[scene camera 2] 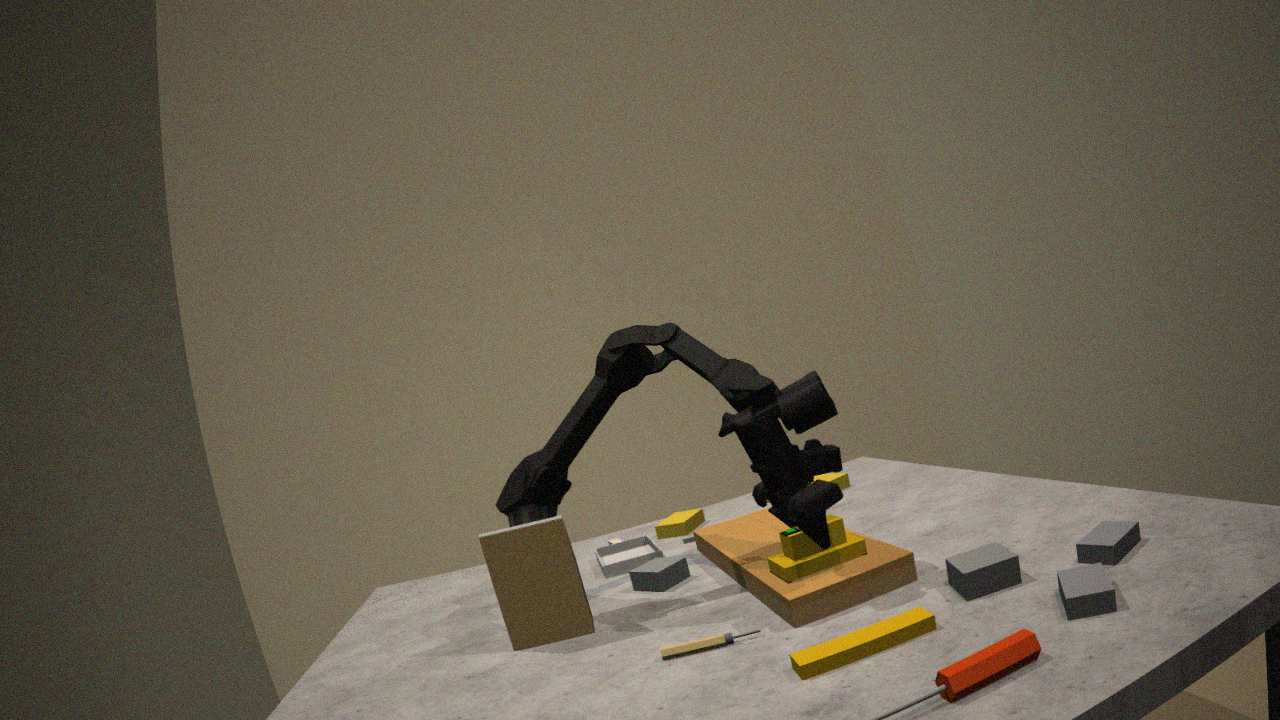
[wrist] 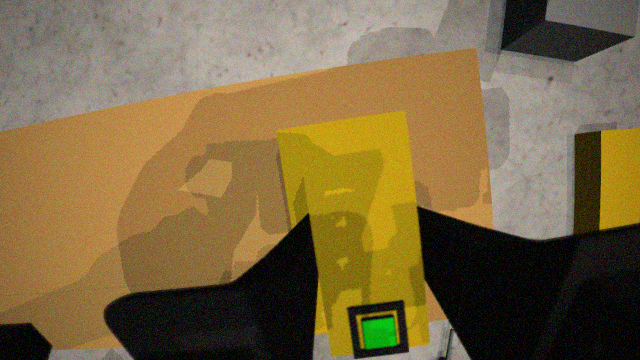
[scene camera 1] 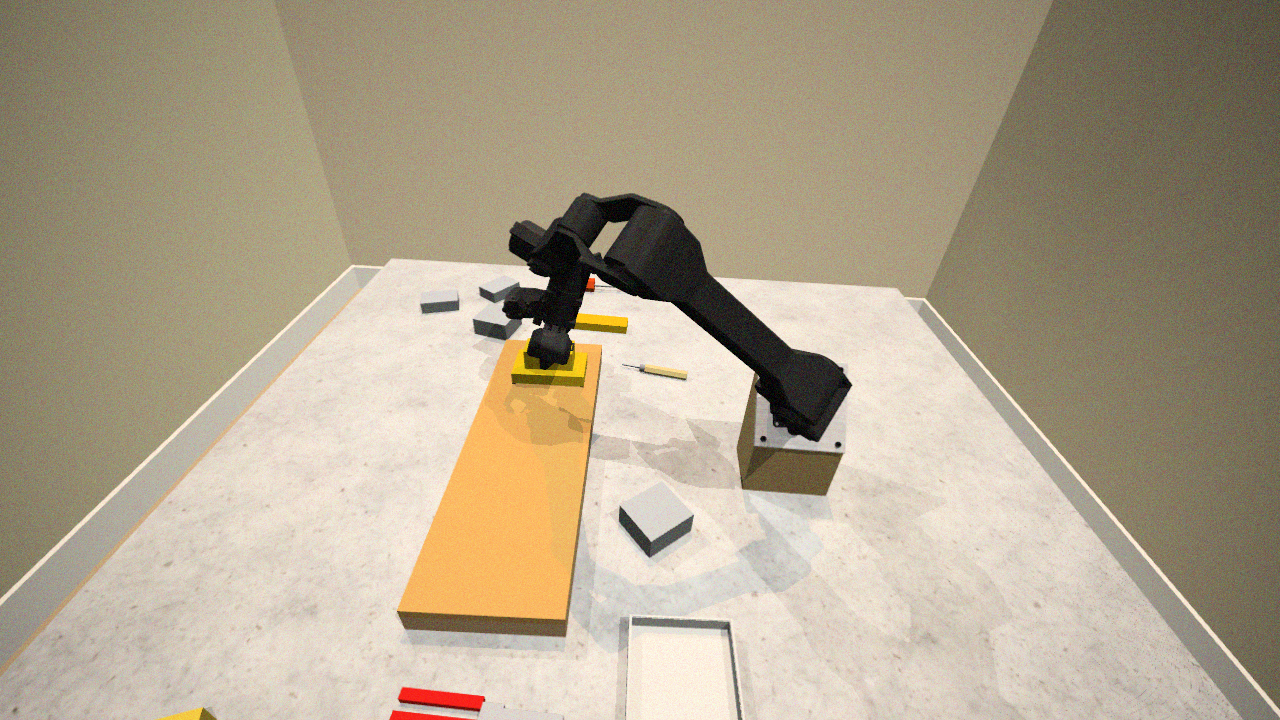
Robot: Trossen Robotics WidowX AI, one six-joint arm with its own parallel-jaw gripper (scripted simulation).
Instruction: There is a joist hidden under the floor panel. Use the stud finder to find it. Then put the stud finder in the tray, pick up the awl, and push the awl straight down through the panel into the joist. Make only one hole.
Note:
I see my gripper, a stud finder, a wooden-handled awl and a white tray.
My gripper is seen too in the wrist view and in scene camera 1.

